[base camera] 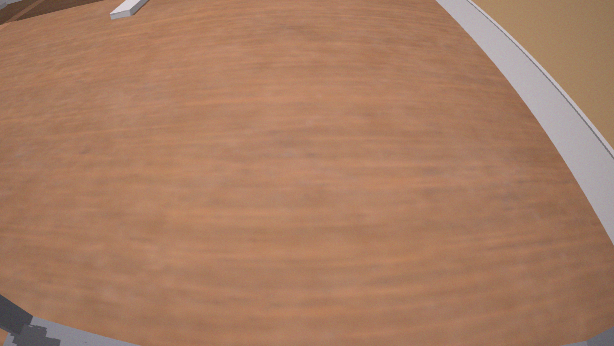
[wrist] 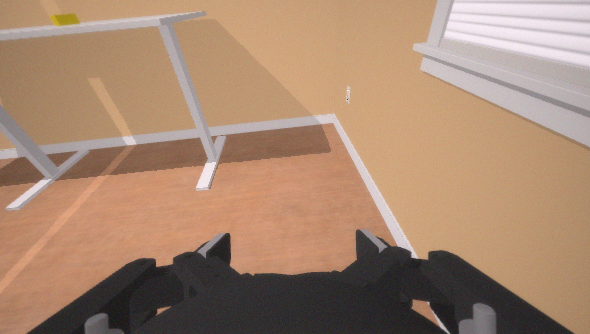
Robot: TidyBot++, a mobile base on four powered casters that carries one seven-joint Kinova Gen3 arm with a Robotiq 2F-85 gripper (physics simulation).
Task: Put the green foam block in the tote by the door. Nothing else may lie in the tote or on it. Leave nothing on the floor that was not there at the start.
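Frame: origin at the arm's base, x back, y right, z up, level; centimetres.
Seen in the pictures: gripper, fingertip midpoint: [wrist: 293,245].
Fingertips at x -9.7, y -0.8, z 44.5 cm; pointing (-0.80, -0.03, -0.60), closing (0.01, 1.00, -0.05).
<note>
Pixels of each thing's top centre, then the offset from my fingertips to it. "spot": a spot on its surface instead. Level surfaces: height alone.
- yellow object, middle of its top: [wrist: 62,14] dx -133.6, dy -117.3, dz +15.3 cm
- white table, its level: dz +10.3 cm
- window, surface spot: [wrist: 520,32] spot: dx -41.1, dy +46.1, dz +4.8 cm
The green foam block and the tote do not show in either view. My gripper [wrist: 293,245] is open and empty in the wrist view, its two fingertips wide apart above the wooden floor. A yellow object [wrist: 65,19] sits on the white table [wrist: 120,23] at the upper left of the wrist view; only its side shows, and I cannot tell what it is.
The white table's legs end in long feet; one foot [base camera: 125,11] [wrist: 207,176] stands on the floor ahead. A wall with a white baseboard [base camera: 547,97] [wrist: 370,177] runs along the right. A window [wrist: 520,32] is at the upper right of the wrist view.
</note>
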